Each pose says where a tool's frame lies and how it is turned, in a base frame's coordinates. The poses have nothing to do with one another.
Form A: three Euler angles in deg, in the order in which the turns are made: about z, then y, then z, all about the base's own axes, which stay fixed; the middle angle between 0 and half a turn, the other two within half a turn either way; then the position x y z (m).
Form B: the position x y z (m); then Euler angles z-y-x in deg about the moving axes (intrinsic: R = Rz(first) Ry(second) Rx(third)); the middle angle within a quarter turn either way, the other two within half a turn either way. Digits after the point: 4 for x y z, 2 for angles.
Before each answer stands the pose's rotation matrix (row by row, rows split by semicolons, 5 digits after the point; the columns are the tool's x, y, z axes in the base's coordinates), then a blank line. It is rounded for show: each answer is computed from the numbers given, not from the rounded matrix.
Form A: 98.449 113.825 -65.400 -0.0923 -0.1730 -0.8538
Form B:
0.92407 0.03274 0.38081; 0.35780 -0.42446 -0.83175; 0.13441 0.90486 -0.40394

-0.0923 -0.1730 -0.8538 21.17 -7.72 114.06
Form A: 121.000 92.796 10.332 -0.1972 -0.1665 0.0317
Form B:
-0.12902 0.13351 0.98261; 0.84777 -0.49919 0.17914; 0.51442 0.85615 -0.04878

-0.1972 -0.1665 0.0317 98.65 -30.96 93.26
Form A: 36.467 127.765 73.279 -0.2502 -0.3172 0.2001
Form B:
-0.71093 -0.66547 0.22744; -0.30068 0.57999 0.75710; -0.63574 0.46986 -0.61242

-0.2502 -0.3172 0.2001 -157.07 39.48 142.50
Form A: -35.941 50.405 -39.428 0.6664 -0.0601 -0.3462
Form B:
0.02581 0.80316 0.59521; -0.78110 0.38778 -0.48939; -0.62387 -0.45229 0.63736

0.6664 -0.0601 -0.3462 -88.11 38.60 -35.36
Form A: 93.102 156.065 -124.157 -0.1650 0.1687 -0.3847
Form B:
0.79852 -0.55721 -0.22779; -0.60157 -0.72485 -0.33572; 0.02195 0.40511 -0.91401

-0.1650 0.1687 -0.3847 -36.99 -1.26 156.10
